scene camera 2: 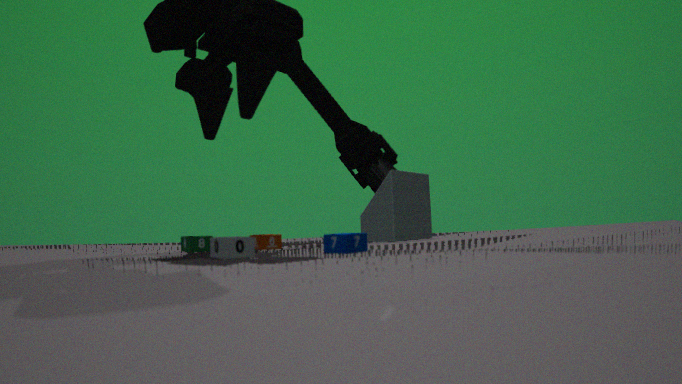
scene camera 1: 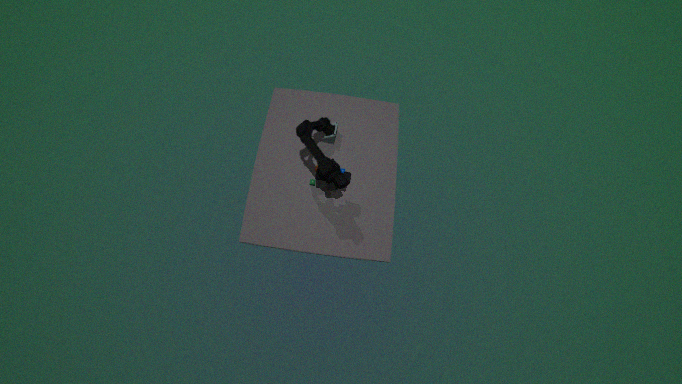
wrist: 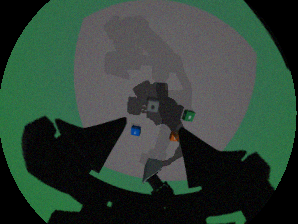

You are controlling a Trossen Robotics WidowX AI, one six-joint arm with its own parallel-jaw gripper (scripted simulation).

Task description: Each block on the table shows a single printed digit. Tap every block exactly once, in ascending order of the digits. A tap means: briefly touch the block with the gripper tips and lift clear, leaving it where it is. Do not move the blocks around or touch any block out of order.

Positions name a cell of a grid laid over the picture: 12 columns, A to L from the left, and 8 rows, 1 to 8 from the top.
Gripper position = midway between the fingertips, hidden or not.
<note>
My gripper (scene camera 2: D3) is open, holding nothing. I also see a blue block (scene camera 2: G6).
My gripper shows as well in the wrist view (wrist: G5).
</note>
